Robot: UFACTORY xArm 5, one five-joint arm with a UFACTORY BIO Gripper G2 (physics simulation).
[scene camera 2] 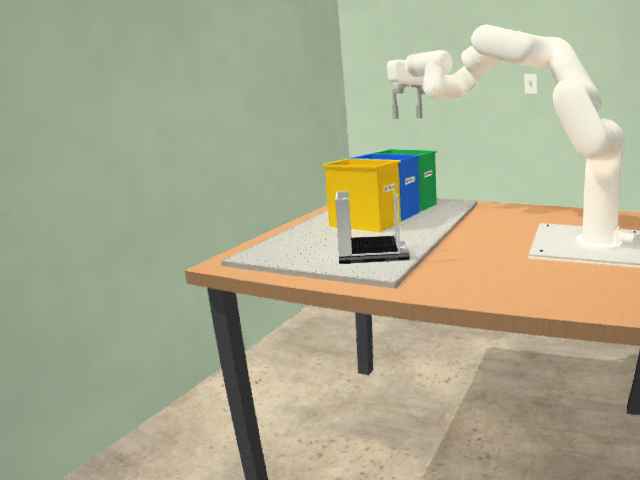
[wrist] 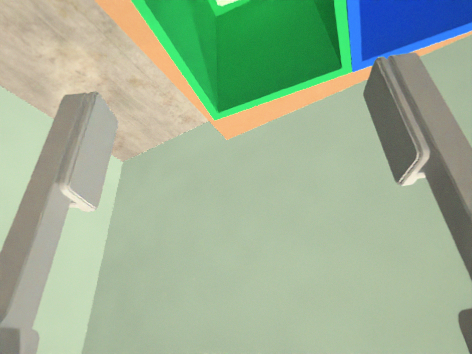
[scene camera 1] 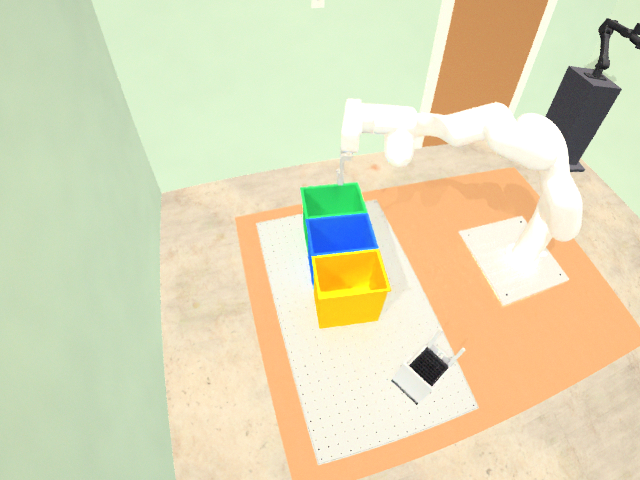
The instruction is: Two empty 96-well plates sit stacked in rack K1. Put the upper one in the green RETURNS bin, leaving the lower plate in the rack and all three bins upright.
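Frame: origin at the arm's base, x ahead, y left, z up, level; metres.
Seen in the pictures: hand, its tool point: [scene camera 2: 407,111] [wrist: 235,134] [scene camera 1: 341,163]; arm's base, origin of its link: [scene camera 2: 598,243] [scene camera 1: 521,258].
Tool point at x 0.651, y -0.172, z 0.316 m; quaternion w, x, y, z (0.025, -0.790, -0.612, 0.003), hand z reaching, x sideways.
Offsets run from my tool point to a thing's top centre. "pt": to the spot under its first point. Level surfaces: height alone.
My gripper [scene camera 1: 340,178] [scene camera 2: 407,113] [wrist: 241,105] is partly open, with nothing between its fingers. It hangs well above the bins, near the green bin @[0.020 m ahead, 0.003 m left, 0.133 m down] [scene camera 1: 333,200] [scene camera 2: 428,188] [wrist: 280,60], which stands upright. In the wrist view, a small piece of a white plate @[pt 0.088 m ahead, 0.026 m right, 0.296 m down] [wrist: 230,2] shows down inside the green bin. The rack @[0.164 m back, 0.502 m left, 0.166 m down] [scene camera 1: 412,383] [scene camera 2: 343,224] stands at the near end of the pegboard. A black gridded plate @[0.156 m back, 0.508 m left, 0.279 m down] [scene camera 1: 428,366] [scene camera 2: 373,243] lies flat and low in it. The blue bin @[0.017 m ahead, 0.134 m left, 0.133 m down] [scene camera 1: 341,232] [scene camera 2: 408,183] [wrist: 415,25] and the yellow bin @[0.014 m ahead, 0.265 m left, 0.133 m down] [scene camera 1: 350,308] [scene camera 2: 353,198] are upright too.
The three bins stand in a close row on the perforated board @[0.313 m down] [scene camera 1: 351,403] [scene camera 2: 289,248], with green farthest from the rack and blue in the middle. The rack has a tall wall and thin uprights. The arm's base plate [scene camera 1: 485,253] [scene camera 2: 558,245] is on the table to the right.
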